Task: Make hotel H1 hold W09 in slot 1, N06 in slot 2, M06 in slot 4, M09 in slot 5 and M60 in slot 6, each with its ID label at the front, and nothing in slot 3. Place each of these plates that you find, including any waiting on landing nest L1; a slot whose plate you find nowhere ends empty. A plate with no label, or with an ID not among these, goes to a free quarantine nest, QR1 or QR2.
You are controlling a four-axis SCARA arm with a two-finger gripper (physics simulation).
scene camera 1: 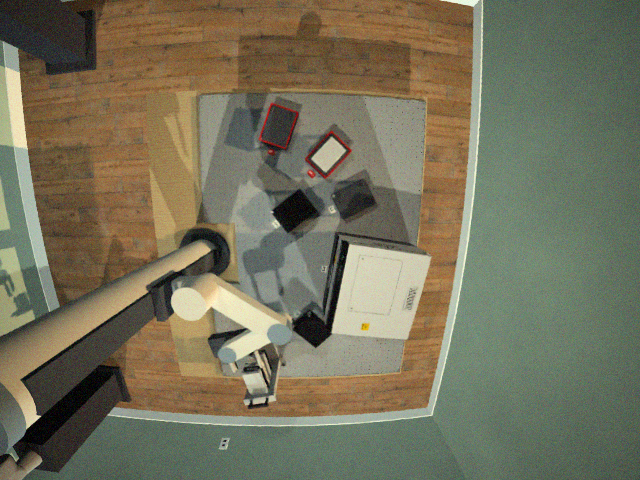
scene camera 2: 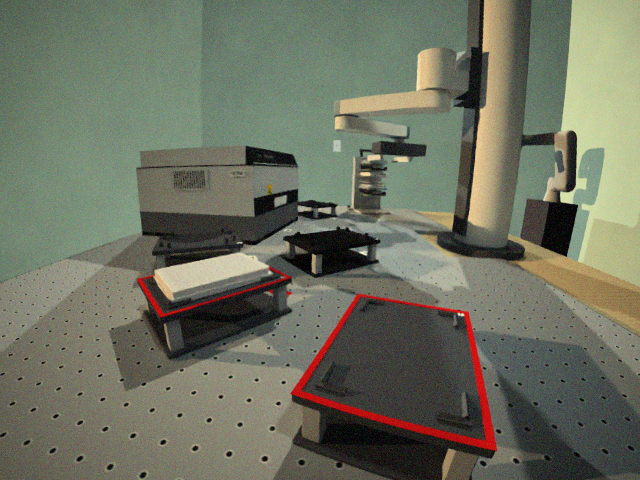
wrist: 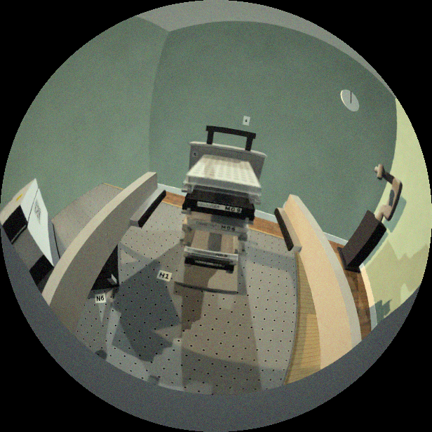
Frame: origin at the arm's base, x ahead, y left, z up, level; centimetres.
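Seen in the pictures: gripper, between the fingertips: (scene camera 1: 248, 368); arm's base, origin of its link: (scene camera 1: 205, 253) (scene camera 2: 478, 247).
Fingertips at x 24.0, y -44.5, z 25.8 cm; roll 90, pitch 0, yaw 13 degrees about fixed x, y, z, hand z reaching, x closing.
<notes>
Offsets run from my fingertips to a thing's top centre. "spot": to the spot under its first point.
Hotel H1 (wrist: 197, 151) (scene camera 2: 356, 183) stands ahead of my gripper (wrist: 222, 191), which is partly open and empty. Its fingertips show left and right of the stack in the wrist view. At the top lies a clear, pale plate @(dx +2.1, dy -9.2, dz -0.3 cm) (wrist: 225, 172) (scene camera 1: 254, 380); no label is readable on its front. Below are black plate M09 (wrist: 218, 206) and pale plate M06 (wrist: 215, 226), labels forward. Under an open gap lie a clear plate (wrist: 211, 251) and a black plate (wrist: 209, 263); their labels are too small to read. A white plate @(dx +34.6, dy +89.5, dz -18.1 cm) (scene camera 1: 328, 155) (scene camera 2: 211, 276) rests on a red-edged nest (scene camera 1: 341, 163) (scene camera 2: 227, 298).
A second red-edged nest @(dx +13.5, dy +101.2, dz -19.1 cm) (scene camera 1: 279, 125) (scene camera 2: 398, 356) carries no plate. Black nests @(spot: dx +20.6, dy +65.7, dz -19.4 cm) (scene camera 1: 295, 210) @(spot: dx +27.8, dy +7.1, dz -19.5 cm) (scene camera 1: 311, 329) and a dark grey nest @(dx +46.3, dy +70.8, dz -18.5 cm) (scene camera 1: 354, 197) stand on the perforated table. A big white instrument @(dx +54.8, dy +34.1, dz -0.1 cm) (scene camera 1: 379, 289) (scene camera 2: 201, 191) stands beside them. The N6 tag (wrist: 100, 298) shows left of H1.
</notes>
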